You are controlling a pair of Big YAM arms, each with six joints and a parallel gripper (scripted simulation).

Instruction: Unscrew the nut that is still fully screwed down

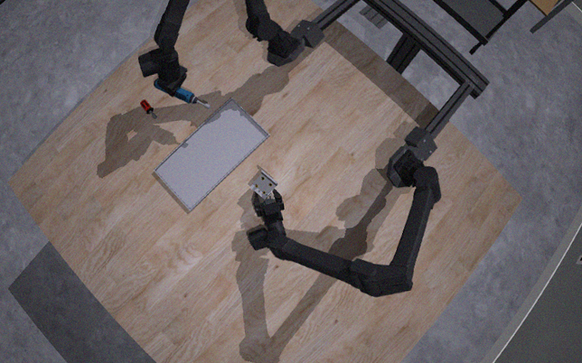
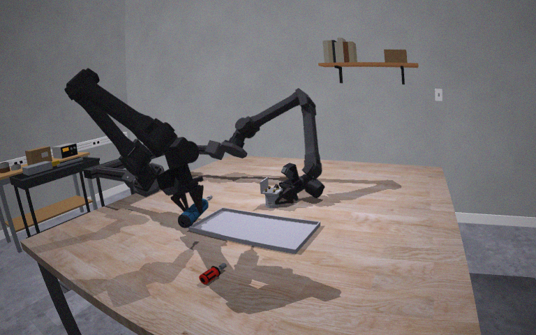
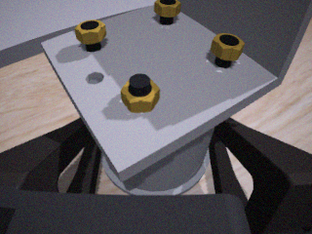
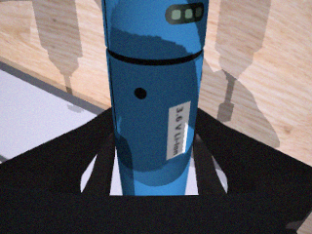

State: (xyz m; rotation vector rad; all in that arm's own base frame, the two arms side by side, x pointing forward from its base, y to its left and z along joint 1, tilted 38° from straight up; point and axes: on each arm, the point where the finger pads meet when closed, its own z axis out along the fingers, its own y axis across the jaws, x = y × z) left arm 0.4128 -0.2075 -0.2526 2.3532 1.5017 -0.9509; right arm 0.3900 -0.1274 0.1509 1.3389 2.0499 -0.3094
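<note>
The joint module is 1 cm above my left hand. From my left hand the other things lie so: shallow grey tray 24 cm to the right, 5 cm ahead, 2 cm below; grey bracket plate 5 cm above; nut 5 cm above, 2 cm to the left, 1 cm ahead.
</note>
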